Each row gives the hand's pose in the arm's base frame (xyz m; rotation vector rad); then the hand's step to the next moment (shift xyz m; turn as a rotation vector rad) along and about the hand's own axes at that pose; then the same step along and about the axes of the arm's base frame.
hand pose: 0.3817 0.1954 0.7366 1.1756 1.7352 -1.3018
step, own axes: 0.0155 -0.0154 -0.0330 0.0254 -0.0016 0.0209
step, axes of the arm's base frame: -0.0198 0.0342 0.0013 -0.0112 -0.0134 -0.0279
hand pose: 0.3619 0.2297 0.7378 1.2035 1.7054 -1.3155
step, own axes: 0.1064 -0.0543 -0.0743 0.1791 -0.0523 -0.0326
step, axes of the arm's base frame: -0.0864 0.0961 -0.0557 -0.1118 0.0756 -0.1329
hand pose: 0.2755 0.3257 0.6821 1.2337 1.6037 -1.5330
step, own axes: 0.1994 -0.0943 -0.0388 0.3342 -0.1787 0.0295
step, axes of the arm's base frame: -0.1566 0.0901 -0.1324 -0.2978 0.0611 -0.2282
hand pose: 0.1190 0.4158 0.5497 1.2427 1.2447 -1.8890
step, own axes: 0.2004 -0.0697 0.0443 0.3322 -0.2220 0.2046
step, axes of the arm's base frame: -0.1584 -0.0032 -0.1479 -0.4014 -0.0799 -0.1844
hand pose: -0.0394 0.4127 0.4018 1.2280 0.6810 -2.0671
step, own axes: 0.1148 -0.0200 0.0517 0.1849 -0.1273 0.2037
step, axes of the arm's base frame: -0.0861 -0.0521 -0.0782 -0.2772 -0.1049 -0.0635
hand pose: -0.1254 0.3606 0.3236 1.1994 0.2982 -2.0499
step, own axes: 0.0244 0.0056 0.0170 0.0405 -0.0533 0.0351
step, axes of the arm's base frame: -0.0146 -0.0245 -0.0102 -0.0720 0.0000 -0.0230
